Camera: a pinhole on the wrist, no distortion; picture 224 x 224 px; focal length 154.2 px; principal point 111.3 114.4 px. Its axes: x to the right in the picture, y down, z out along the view. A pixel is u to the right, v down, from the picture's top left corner.
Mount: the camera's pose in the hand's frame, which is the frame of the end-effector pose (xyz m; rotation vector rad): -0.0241 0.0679 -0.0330 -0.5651 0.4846 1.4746
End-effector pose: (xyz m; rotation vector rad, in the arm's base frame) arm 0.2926 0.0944 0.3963 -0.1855 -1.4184 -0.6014
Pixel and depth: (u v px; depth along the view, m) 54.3 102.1 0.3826
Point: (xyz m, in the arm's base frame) 0.0803 0.4287 0.4862
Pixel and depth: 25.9 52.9 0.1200
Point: 0.2468 0.2145 0.4498
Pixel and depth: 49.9 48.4 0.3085
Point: 0.1227 0.3419 0.5688
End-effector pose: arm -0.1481 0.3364 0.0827 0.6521 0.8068 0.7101
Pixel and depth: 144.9 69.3 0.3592
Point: -0.0547 0.5499 0.4240
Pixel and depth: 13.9 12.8 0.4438
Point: 0.3426 0.4693 0.3436
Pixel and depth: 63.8 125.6 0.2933
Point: -0.0295 0.3362 0.3746
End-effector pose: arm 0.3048 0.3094 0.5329 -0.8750 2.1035 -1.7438
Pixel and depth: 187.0 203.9 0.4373
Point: 0.4755 0.4010 -0.0420
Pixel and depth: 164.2 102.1 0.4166
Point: 0.2991 0.1874 0.0639
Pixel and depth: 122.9 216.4 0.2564
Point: 0.4767 0.3387 0.2302
